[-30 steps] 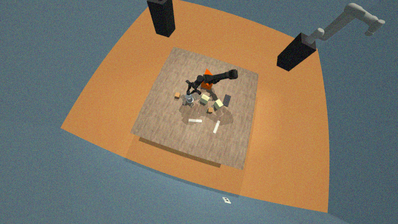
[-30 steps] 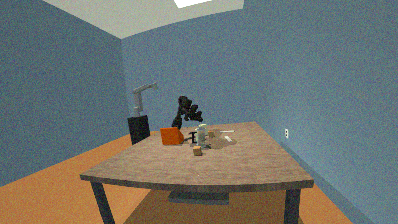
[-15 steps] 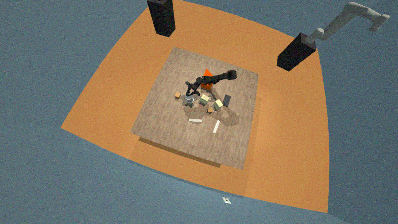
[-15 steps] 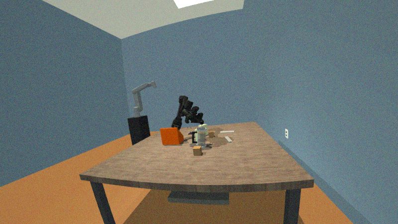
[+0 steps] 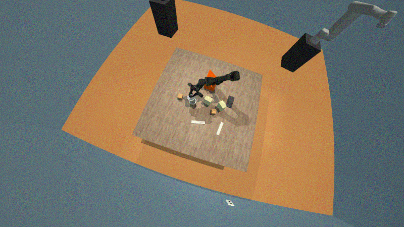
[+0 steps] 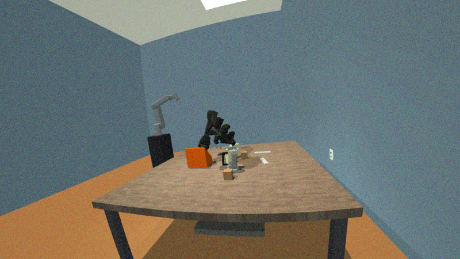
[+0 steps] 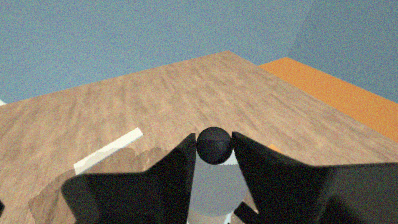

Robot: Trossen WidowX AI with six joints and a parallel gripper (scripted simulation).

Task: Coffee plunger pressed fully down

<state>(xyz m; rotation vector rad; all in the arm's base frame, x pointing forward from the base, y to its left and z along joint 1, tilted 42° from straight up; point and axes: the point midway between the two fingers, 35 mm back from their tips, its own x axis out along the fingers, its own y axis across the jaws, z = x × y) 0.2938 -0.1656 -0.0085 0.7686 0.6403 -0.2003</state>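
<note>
The coffee press is 9 cm below my gripper tip and 4 cm behind it. The rest, counted from my gripper tip: dark flat slab: 43 cm to the left, 21 cm behind, 19 cm below.
</note>
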